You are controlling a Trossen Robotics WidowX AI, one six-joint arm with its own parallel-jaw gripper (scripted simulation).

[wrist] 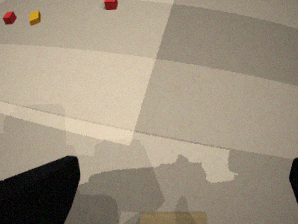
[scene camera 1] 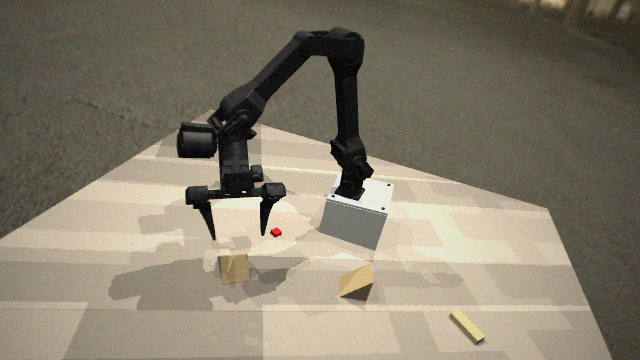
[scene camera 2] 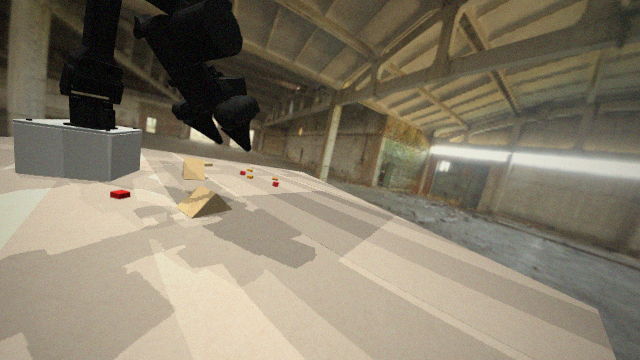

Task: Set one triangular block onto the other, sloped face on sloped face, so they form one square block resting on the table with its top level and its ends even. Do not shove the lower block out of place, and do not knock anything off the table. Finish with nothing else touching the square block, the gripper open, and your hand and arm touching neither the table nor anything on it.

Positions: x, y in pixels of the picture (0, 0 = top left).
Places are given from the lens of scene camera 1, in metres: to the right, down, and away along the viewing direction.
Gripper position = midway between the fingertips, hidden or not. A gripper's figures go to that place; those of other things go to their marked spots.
gripper point(scene camera 1: 239, 238): -0.15, 0.11, 0.72
tan triangular block point(scene camera 1: 233, 268): -0.18, 0.19, 0.79
tan triangular block point(scene camera 1: 357, 284): 0.08, 0.23, 0.81
